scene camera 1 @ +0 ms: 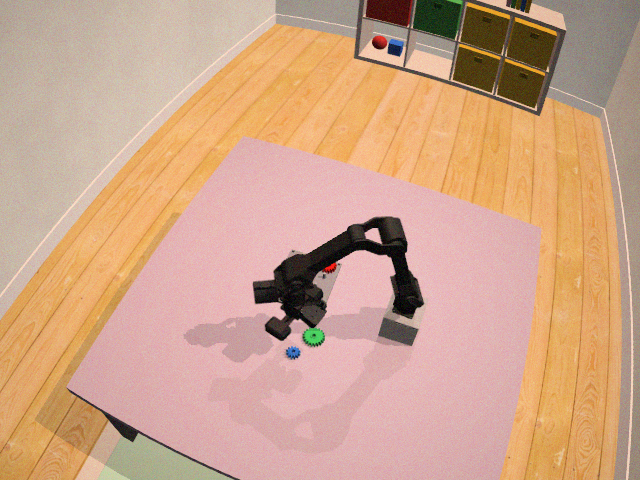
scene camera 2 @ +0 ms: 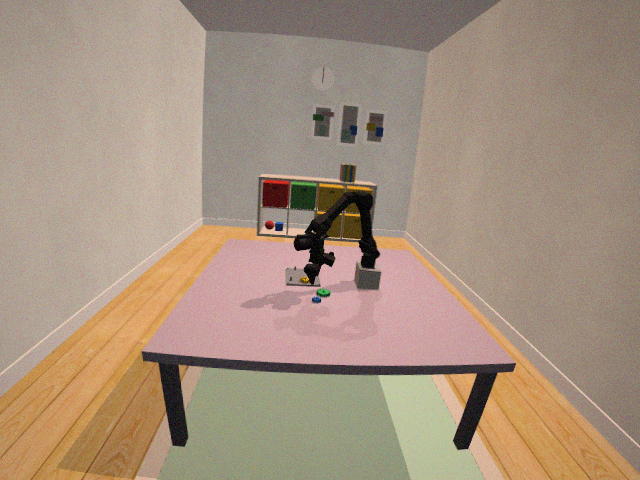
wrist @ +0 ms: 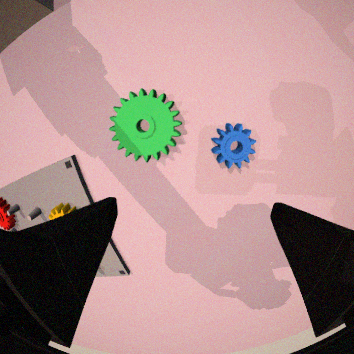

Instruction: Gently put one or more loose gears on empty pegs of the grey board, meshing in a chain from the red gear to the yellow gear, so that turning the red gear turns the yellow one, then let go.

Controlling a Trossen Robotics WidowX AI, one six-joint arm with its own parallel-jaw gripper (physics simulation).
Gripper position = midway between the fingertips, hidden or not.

My gripper (scene camera 1: 294, 326) is open, with nothing in its grasp. Also in view: a blue gear (wrist: 226, 137). A green gear (wrist: 132, 137) rests on the table. I also see a grey board (wrist: 62, 181).
My gripper shows as well in the wrist view (wrist: 198, 208).
